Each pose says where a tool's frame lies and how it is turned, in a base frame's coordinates. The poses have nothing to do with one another.
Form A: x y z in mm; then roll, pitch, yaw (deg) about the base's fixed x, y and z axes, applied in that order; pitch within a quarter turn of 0, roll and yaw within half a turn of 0.
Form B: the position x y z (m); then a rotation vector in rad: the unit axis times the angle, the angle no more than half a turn. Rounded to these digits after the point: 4 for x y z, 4 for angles.
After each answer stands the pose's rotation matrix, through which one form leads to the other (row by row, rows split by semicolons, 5 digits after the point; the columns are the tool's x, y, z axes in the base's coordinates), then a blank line. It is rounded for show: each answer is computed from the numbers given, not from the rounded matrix.
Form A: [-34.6 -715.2 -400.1 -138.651 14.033 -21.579]
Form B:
[-0.0346 -0.7152 -0.4001 -2.3245 0.5559 0.1200]
0.90216 -0.42506 0.07370; -0.35681 -0.63917 0.68129; -0.24248 -0.64093 -0.72830

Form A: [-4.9 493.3 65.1 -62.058 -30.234 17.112]
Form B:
[-0.0049 0.4933 0.0651 -0.9707 -0.6241 -0.0209]
0.82573 0.28727 -0.48544; 0.25422 0.57872 0.77489; 0.50353 -0.76326 0.40484

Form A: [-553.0 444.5 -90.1 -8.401 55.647 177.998]
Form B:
[-0.5530 0.4445 -0.0901 1.4485 0.1758 -2.7397]
-0.56395 0.08598 -0.82132; 0.01971 -0.99288 -0.11748; -0.82558 -0.08244 0.55824

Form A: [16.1 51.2 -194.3 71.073 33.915 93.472]
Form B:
[0.0161 0.0512 -0.1943 0.4717 1.2857 1.0209]
-0.05026 -0.35573 0.93324; 0.82834 0.50718 0.23794; -0.55796 0.78500 0.26918

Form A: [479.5 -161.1 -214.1 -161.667 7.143 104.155]
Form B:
[0.4795 -0.1611 -0.2141 -1.8689 -2.3496 0.4973]
-0.24265 0.92999 -0.27612; 0.96211 0.19421 -0.19137; -0.12435 -0.31210 -0.94188

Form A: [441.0 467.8 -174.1 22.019 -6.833 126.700]
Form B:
[0.4410 0.4678 -0.1741 0.3439 0.3598 2.1985]
-0.59338 -0.71664 0.36651; 0.79608 -0.58980 0.13562; 0.11898 0.37225 0.92047

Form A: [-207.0 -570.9 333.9 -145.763 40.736 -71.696]
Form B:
[-0.2070 -0.5709 0.3339 -1.6711 1.5244 0.2709]
0.23797 -0.90020 0.36472; -0.71939 0.08894 0.68889; -0.65257 -0.42631 -0.62642

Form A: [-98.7 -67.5 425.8 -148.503 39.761 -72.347]
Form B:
[-0.0987 -0.0675 0.4258 -1.7111 1.5405 0.2874]
0.23312 -0.91385 0.33247; -0.73252 0.05985 0.67811; -0.63959 -0.40162 -0.65546

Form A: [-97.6 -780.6 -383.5 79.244 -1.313 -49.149]
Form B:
[-0.0976 -0.7806 -0.3835 1.2819 -0.6078 -0.6978]
0.65392 0.12644 -0.74592; -0.75621 0.13910 -0.63937; 0.02291 0.98217 0.18658

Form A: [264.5 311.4 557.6 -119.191 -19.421 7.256]
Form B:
[0.2645 0.3114 0.5576 -2.0325 -0.3351 -0.2739]
0.93555 0.34955 0.05061; 0.11912 -0.44715 0.88649; 0.33251 -0.82333 -0.45997

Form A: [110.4 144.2 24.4 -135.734 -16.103 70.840]
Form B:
[0.1104 0.1442 0.0244 -1.8312 -1.4677 0.2822]
0.31533 0.73998 -0.59414; 0.90754 -0.05216 0.41671; 0.27736 -0.67060 -0.68801

